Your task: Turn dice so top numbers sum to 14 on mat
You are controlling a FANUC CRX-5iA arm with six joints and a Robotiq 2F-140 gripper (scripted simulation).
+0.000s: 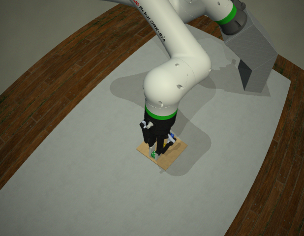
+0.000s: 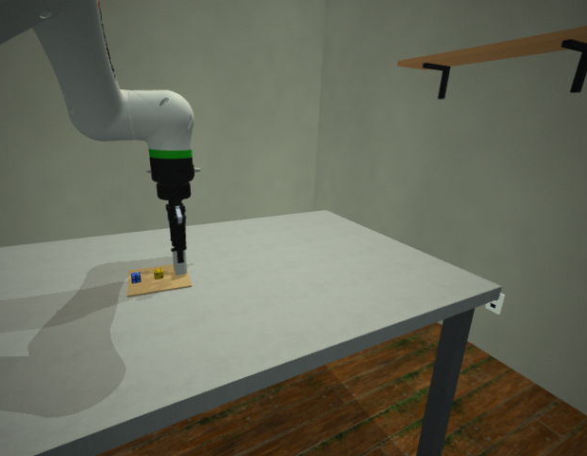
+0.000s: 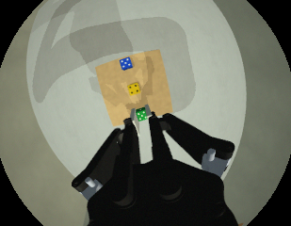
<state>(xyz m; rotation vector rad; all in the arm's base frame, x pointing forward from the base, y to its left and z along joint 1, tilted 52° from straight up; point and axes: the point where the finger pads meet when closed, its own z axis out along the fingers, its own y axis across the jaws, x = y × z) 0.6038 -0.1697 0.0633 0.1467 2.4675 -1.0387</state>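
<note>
Now: the green die 2 cm below my hand. Round my hand: yellow die 5 cm behind, 2 cm to the left, 3 cm below; then tan mat 5 cm behind, 2 cm to the left, 4 cm below; then blue die 10 cm behind, 3 cm to the left, 3 cm below.
</note>
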